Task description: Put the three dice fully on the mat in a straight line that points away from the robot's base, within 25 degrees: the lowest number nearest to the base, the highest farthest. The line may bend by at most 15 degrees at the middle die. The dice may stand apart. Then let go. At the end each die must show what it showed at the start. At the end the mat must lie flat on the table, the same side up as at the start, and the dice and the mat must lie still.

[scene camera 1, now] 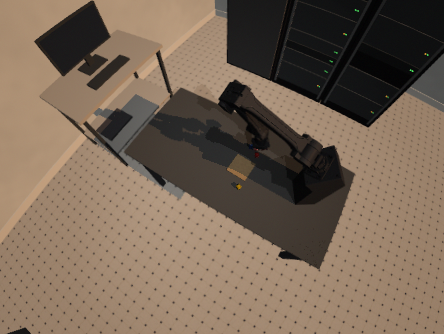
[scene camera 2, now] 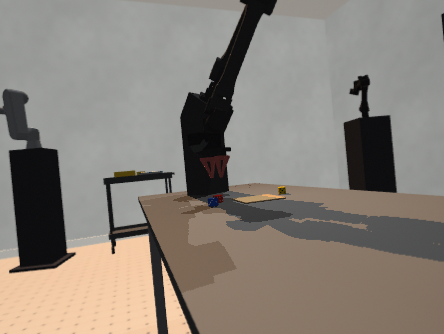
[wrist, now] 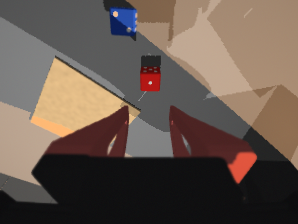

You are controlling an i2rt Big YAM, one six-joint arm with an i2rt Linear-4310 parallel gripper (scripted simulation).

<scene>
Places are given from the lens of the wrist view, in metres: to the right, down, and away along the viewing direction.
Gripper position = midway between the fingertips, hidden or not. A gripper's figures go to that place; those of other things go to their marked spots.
gripper [wrist: 149, 111]: 0.00, 0.00, 0.13
mat [wrist: 69, 100]: -0.12, -0.02, 0.22
blue die [wrist: 125, 25]: -0.02, -0.09, 0.14
The marked spots on the blue die and the mat are 0.14 m apart.
</scene>
